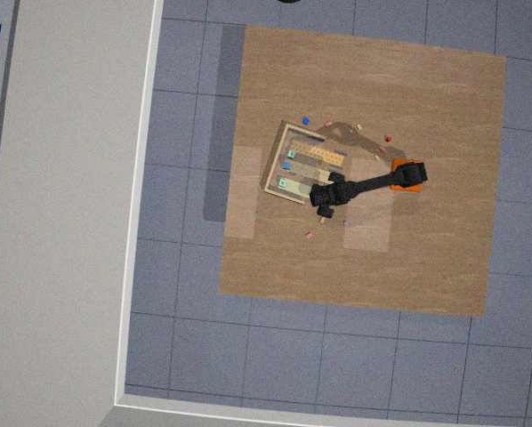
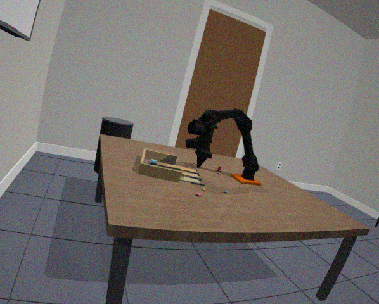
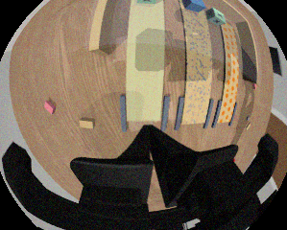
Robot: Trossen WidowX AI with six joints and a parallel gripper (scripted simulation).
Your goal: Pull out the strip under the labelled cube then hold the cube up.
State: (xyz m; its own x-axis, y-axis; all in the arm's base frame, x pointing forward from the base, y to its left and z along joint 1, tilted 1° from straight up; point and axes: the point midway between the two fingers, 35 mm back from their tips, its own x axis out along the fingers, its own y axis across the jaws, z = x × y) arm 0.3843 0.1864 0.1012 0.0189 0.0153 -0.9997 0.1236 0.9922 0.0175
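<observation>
Right now my gripper tip is 10 cm short of the pale green strip, 7 cm above it and 1 cm to the left of it.
</observation>
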